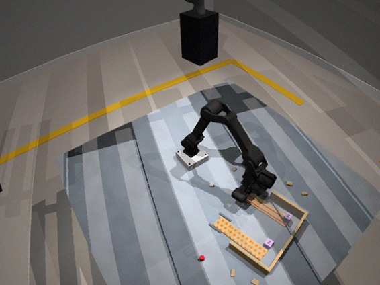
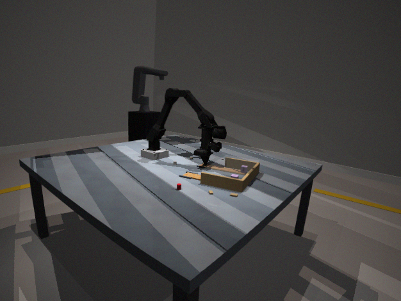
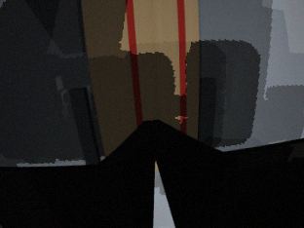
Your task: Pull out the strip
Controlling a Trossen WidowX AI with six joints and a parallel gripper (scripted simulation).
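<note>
Right now the strip is 10 cm ahead of my gripper tip and 1 cm to the left of it. The rest, counted from my gripper tip: red piece (36 cm to the right, 6 cm ahead).
</note>
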